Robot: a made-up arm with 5 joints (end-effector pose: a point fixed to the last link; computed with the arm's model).
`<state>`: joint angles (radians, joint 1 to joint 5).
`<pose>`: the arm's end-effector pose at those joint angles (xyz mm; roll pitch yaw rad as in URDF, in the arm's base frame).
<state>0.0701 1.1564 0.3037 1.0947 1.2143</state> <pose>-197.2 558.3 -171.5 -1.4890 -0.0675 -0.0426</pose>
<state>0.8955 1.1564 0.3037 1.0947 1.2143</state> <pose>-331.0 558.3 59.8 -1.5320 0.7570 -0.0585</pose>
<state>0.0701 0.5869 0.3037 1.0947 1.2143</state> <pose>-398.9 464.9 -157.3 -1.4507 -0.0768 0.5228</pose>
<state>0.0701 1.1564 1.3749 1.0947 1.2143</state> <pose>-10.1 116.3 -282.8 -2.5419 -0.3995 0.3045</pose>
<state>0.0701 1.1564 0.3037 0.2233 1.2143</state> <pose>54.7 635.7 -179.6 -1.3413 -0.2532 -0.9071</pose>
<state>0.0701 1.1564 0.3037 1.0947 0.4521</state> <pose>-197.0 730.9 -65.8 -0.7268 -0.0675 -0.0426</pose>
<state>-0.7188 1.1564 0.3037 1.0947 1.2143</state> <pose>51.5 558.3 -232.1 -1.4429 -0.8554 -0.0648</pose>
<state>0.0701 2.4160 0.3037 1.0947 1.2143</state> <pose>215.6 341.8 -200.5 -1.5540 -0.1186 -1.2938</pose>
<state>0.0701 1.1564 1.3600 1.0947 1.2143</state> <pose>-13.0 122.5 -285.0 -2.5259 -0.3978 0.2973</pose>
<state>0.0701 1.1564 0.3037 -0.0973 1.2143</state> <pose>149.8 608.6 -166.6 -1.2533 -0.2800 -1.2384</pose>
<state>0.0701 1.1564 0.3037 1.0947 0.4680</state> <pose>-196.9 728.3 -69.3 -0.7427 -0.0675 -0.0426</pose>
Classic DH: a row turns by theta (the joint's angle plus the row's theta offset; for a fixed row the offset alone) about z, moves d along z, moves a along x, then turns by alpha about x. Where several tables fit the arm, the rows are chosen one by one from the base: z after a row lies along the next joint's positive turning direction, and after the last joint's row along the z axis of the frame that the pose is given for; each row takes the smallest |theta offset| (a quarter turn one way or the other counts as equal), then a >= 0, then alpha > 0; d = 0 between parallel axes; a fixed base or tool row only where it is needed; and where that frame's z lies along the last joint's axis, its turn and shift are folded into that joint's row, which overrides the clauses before.
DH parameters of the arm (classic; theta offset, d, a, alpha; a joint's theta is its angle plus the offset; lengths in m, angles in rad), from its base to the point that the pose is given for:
base (fixed): 0 0.0969 0 -1.5708
joint 1: 0 0.1661 -0.1195 -1.5708
joint 2: 0 -0.0763 -0.0585 -1.5708
joint 3: 0 -0.2009 -0.1191 -1.5708
joint 4: 1.5708 0.0012 0.1029 -1.5708
joint 5: 0 0.2219 0.2711 1.5708
tool (fixed): -1.5708 0.0238 0 0

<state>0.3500 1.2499 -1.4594 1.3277 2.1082</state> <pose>-152.3 462.5 371.5 -0.5338 0.5745 0.3410</pose>
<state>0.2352 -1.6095 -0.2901 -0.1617 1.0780</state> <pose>-585.5 -260.7 180.1 -0.8811 0.3084 1.5130</pose>
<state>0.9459 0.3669 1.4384 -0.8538 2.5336</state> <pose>-204.2 420.5 -113.0 -2.3303 -0.5642 -1.0541</pose>
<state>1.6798 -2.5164 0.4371 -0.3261 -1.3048</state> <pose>201.7 -420.4 91.3 -2.8888 -0.4800 1.0336</pose>
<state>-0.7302 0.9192 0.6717 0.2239 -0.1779</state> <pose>101.9 815.9 18.8 0.9817 -1.0729 -1.4202</pose>
